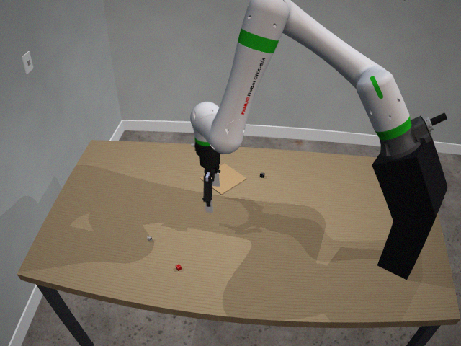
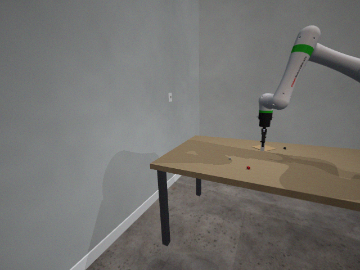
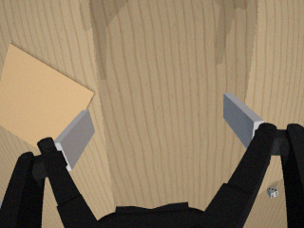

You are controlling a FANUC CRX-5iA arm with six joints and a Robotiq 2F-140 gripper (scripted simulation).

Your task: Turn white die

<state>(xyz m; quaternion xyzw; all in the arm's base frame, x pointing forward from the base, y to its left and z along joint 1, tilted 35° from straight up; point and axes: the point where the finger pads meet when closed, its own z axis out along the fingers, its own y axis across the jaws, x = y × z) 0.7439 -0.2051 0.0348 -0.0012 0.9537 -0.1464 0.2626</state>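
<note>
The white die lies 230 mm ahead of my hand, 180 mm to the left of it and 50 mm below it. The rest, counted from my hand: tan mat: 30 mm behind, 180 mm to the right, 60 mm below; then black die: 190 mm behind, 190 mm to the right, 50 mm below; then red die: 100 mm ahead, 310 mm to the left, 50 mm below.
</note>
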